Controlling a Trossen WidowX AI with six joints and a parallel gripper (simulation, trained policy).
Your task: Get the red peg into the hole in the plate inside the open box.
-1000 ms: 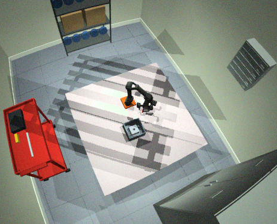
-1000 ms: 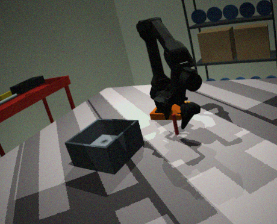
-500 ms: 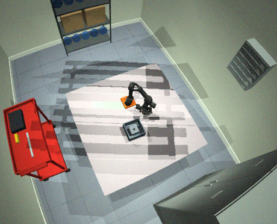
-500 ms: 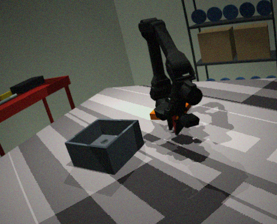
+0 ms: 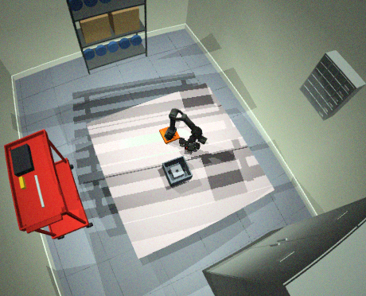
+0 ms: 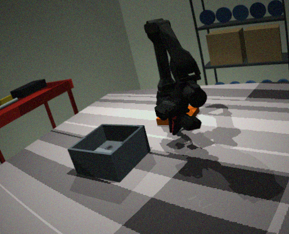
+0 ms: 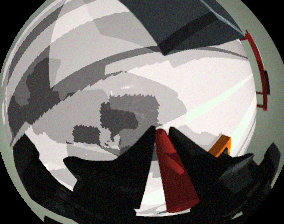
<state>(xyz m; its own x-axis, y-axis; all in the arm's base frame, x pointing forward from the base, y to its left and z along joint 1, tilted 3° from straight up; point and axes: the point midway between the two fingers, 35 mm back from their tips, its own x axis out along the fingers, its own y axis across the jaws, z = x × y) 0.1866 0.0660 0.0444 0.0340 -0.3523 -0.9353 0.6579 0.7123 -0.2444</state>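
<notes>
My gripper tip is now 130 mm short of the pale plate, 180 mm to the left of it and 10 mm below it. The rest, counted from my gripper tip: red peg (10 mm to the left, 30 mm above); then dark box (130 mm ahead, 180 mm to the right).
</notes>
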